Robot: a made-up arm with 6 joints. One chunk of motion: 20 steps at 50 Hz.
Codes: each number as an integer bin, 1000 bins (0 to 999) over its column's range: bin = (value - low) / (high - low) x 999, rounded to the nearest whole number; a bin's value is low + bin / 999 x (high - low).
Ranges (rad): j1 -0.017..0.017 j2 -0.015..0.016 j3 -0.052..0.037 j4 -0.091..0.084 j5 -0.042..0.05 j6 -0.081..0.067
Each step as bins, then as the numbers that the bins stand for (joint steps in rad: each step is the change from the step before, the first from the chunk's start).
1 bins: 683 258 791 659 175 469
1 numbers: 0.00625 -0.00699 0.01847 0.02444 -0.02588 -0.01152
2 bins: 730 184 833 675 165 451
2 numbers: 0.00784 -0.00929 0.02221 0.02724 -0.02680 -0.01419
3 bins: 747 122 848 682 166 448
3 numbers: 0.00842 -0.01121 0.02355 0.02847 -0.02671 -0.01463
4 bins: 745 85 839 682 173 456
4 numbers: 0.00836 -0.01236 0.02275 0.02847 -0.02607 -0.01344
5 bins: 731 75 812 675 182 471
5 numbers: 0.00788 -0.01267 0.02034 0.02724 -0.02524 -0.01122
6 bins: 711 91 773 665 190 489
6 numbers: 0.00720 -0.01218 0.01687 0.02549 -0.02450 -0.00856
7 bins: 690 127 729 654 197 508
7 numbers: 0.00648 -0.01106 0.01295 0.02356 -0.02386 -0.00574
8 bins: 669 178 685 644 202 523
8 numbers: 0.00577 -0.00948 0.00903 0.02181 -0.02340 -0.00352
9 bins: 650 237 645 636 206 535
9 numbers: 0.00512 -0.00765 0.00546 0.02041 -0.02303 -0.00174
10 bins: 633 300 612 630 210 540
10 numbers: 0.00454 -0.00569 0.00252 0.01936 -0.02266 -0.00100
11 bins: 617 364 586 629 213 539
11 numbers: 0.00400 -0.00370 0.00021 0.01919 -0.02238 -0.00115
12 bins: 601 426 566 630 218 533
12 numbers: 0.00345 -0.00178 -0.00158 0.01936 -0.02192 -0.00204
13 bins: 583 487 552 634 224 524
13 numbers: 0.00284 0.00011 -0.00282 0.02006 -0.02137 -0.00337
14 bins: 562 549 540 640 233 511
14 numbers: 0.00213 0.00204 -0.00389 0.02111 -0.02054 -0.00530
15 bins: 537 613 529 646 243 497
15 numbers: 0.00128 0.00402 -0.00487 0.02216 -0.01962 -0.00737
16 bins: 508 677 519 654 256 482
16 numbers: 0.00029 0.00601 -0.00576 0.02356 -0.01842 -0.00959
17 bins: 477 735 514 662 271 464
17 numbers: -0.00077 0.00781 -0.00621 0.02497 -0.01704 -0.01226
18 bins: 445 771 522 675 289 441
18 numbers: -0.00185 0.00892 -0.00550 0.02724 -0.01539 -0.01567
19 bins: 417 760 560 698 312 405
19 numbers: -0.00281 0.00858 -0.00211 0.03127 -0.01327 -0.02100
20 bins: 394 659 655 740 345 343
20 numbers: -0.00359 0.00545 0.00635 0.03863 -0.01023 -0.03019
